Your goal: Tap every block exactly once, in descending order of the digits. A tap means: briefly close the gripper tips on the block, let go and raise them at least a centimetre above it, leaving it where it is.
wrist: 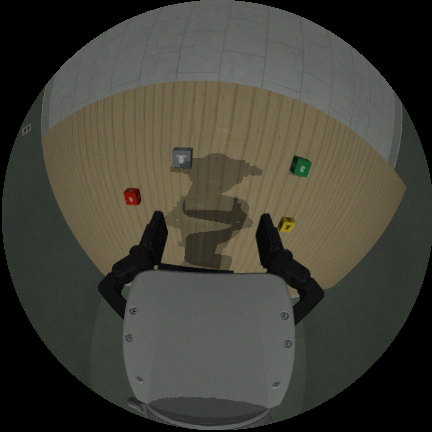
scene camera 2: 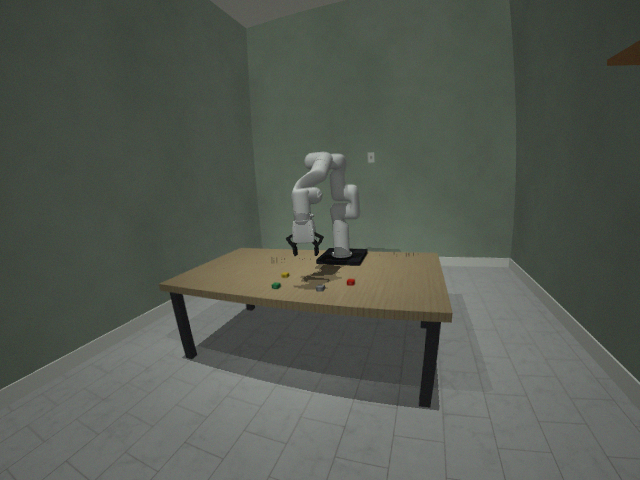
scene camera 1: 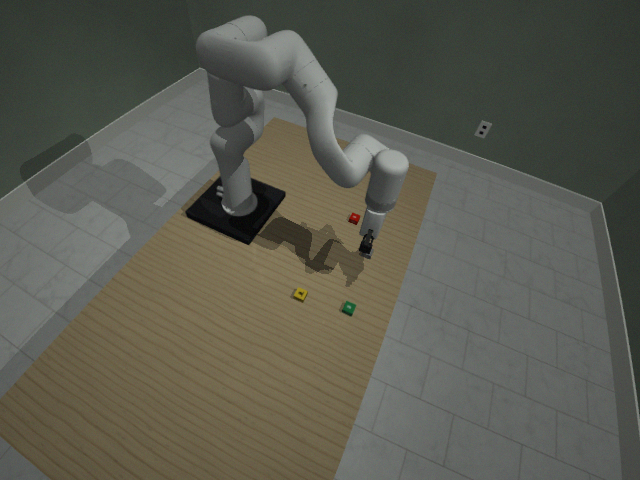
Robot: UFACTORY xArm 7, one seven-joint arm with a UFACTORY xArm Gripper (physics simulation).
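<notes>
My gripper is open and empty, pointing down well above the table. A grey block lies ahead of the fingers in the wrist view; in scene camera 1 the gripper partly hides it. A red block with what looks like a 0 lies ahead and left in the wrist view. A green block with what looks like a 3 lies ahead and right. A yellow block lies beside the right finger's image. Grey and yellow digits are unclear.
The wooden table carries all the blocks. The arm stands on a black base plate. The arm's shadow falls between the blocks. The table's long edge runs beyond the grey and green blocks.
</notes>
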